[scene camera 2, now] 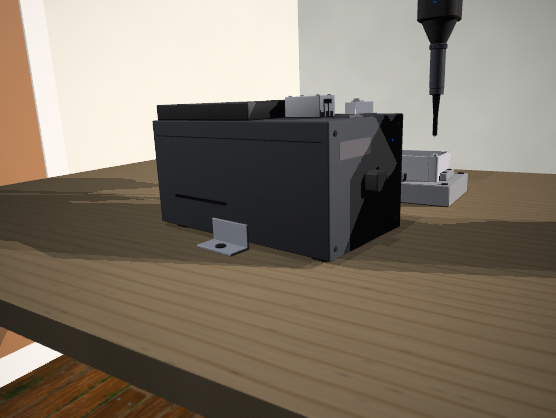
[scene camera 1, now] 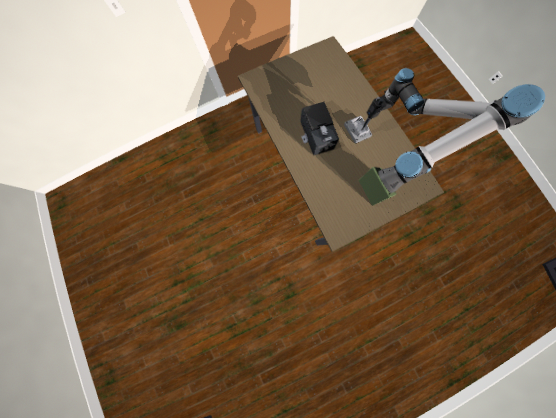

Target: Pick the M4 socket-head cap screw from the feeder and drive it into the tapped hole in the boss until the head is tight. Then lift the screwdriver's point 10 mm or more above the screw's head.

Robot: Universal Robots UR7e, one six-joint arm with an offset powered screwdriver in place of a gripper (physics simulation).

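My screwdriver (scene camera 1: 364, 128) (scene camera 2: 435, 134) points down over the light grey workpiece (scene camera 1: 355, 134) (scene camera 2: 419, 168). In scene camera 2 its thin black bit is upright, with a clear gap between its point and the workpiece's upper rim. No screw shows on the bit's point, so it is open. The M4 screw, the boss and the tapped hole cannot be made out; the workpiece's walls hide its inside in scene camera 2. The dark screw feeder (scene camera 1: 316, 120) (scene camera 2: 245, 185) stands beside the workpiece, with a light metal block (scene camera 1: 324, 130) (scene camera 2: 302, 106) on its top.
The workpiece sits on a light grey base (scene camera 2: 425, 194). A green box-shaped part (scene camera 1: 375, 187) is over the table (scene camera 1: 345, 220) (scene camera 2: 300, 320), by the arm's blue-capped joint (scene camera 1: 409, 164). A small metal bracket (scene camera 2: 230, 235) stands at the feeder's foot.
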